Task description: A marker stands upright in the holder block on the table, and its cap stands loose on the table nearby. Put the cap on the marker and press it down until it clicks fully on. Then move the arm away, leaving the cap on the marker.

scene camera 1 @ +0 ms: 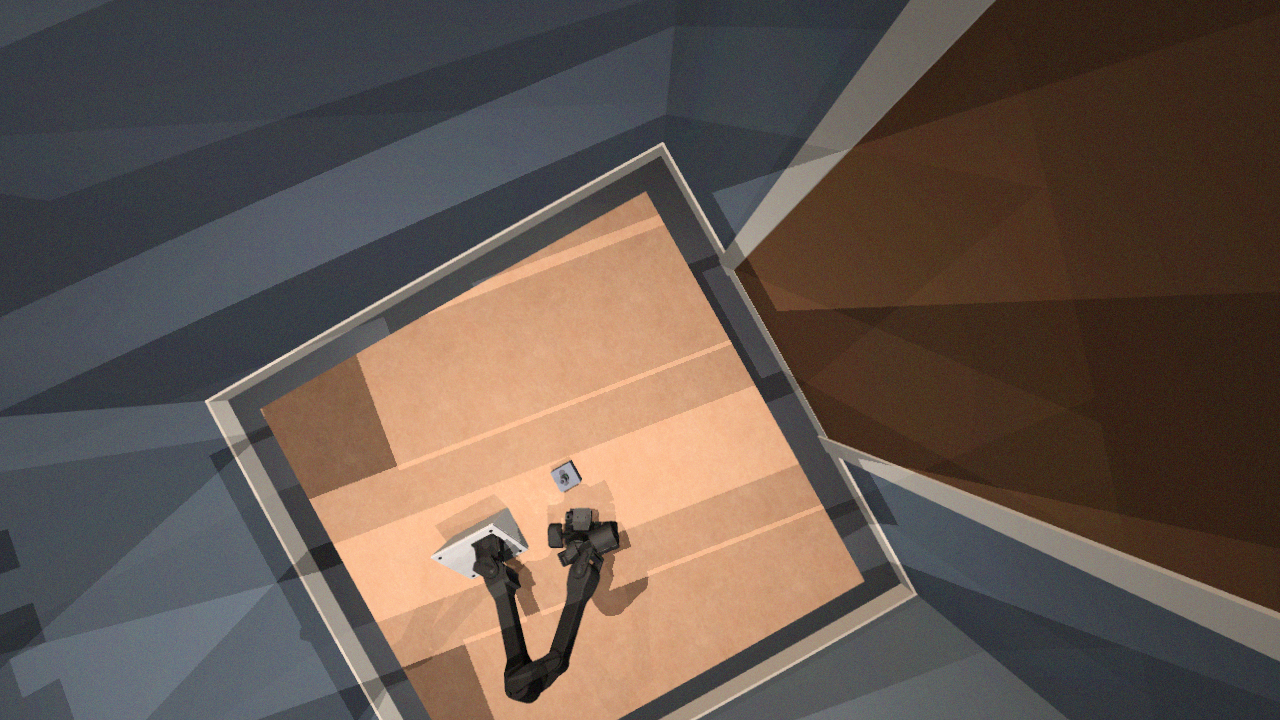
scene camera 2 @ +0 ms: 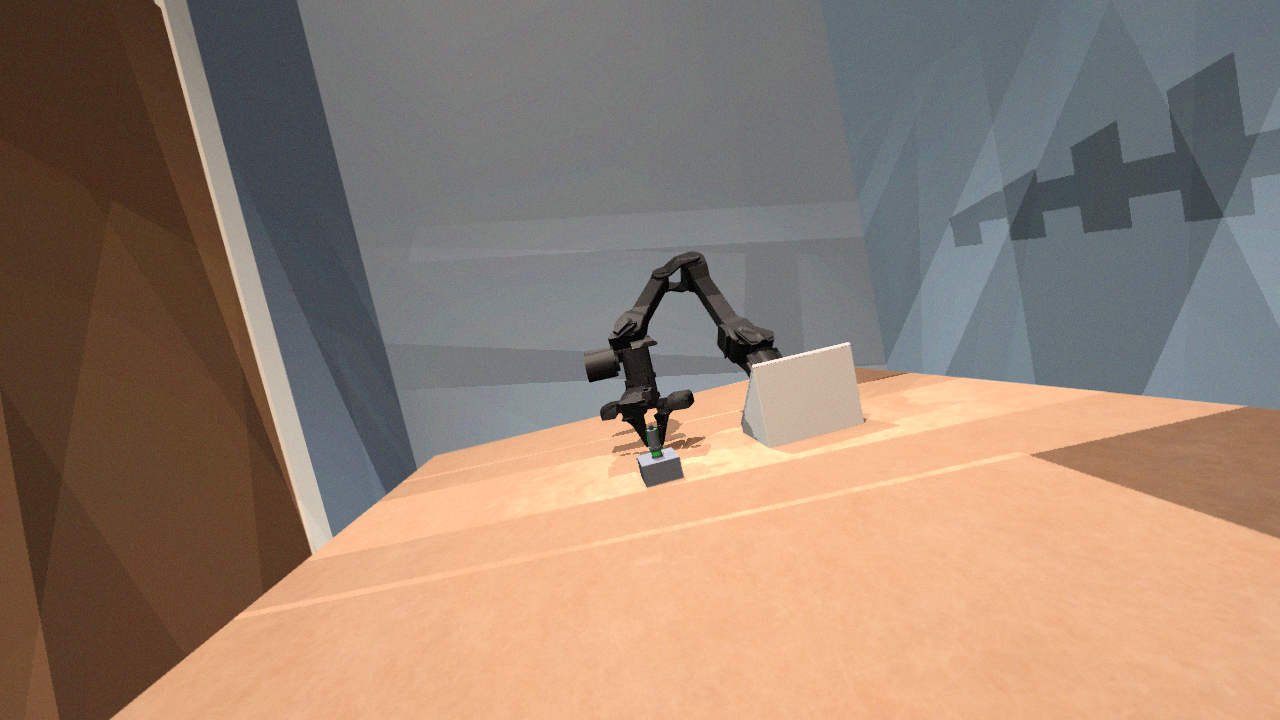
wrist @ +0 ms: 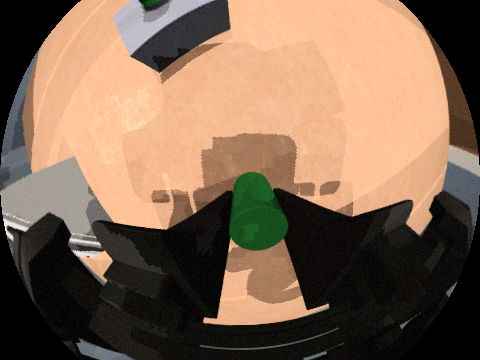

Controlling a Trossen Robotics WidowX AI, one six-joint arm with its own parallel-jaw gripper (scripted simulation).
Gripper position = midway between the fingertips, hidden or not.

Note:
In view: the gripper (scene camera 2: 655, 445), a green cap (wrist: 257, 223) and a grey holder block (scene camera 2: 671, 470).
The gripper is seen too in scene camera 1 (scene camera 1: 586, 524) and in the wrist view (wrist: 253, 195). Scene camera 1 misses the green cap, which is hidden by the gripper.

